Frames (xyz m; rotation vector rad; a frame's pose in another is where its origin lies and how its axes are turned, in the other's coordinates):
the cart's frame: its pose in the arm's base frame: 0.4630 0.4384 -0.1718 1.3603 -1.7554 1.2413
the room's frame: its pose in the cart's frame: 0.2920 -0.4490 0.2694 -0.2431 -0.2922 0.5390
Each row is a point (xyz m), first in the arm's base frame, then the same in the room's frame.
Working: the arm's base frame: its pose in the room's frame: 0.5825 0.5901 0.0866 -0.9948 2.5022 -1.0717

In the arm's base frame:
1: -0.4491 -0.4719 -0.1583
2: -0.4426 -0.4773 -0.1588
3: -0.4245 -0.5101 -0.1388
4: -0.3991 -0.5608 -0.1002
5: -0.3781 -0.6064 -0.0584
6: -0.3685 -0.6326 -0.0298
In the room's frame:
1: 1.0751 0.7438 0.5146
2: 1.0728 0.7370 0.5191
3: 1.0848 0.6975 0.5292
4: 1.1088 0.6341 0.5393
5: 1.1350 0.5744 0.5433
6: 1.1540 0.5392 0.5423

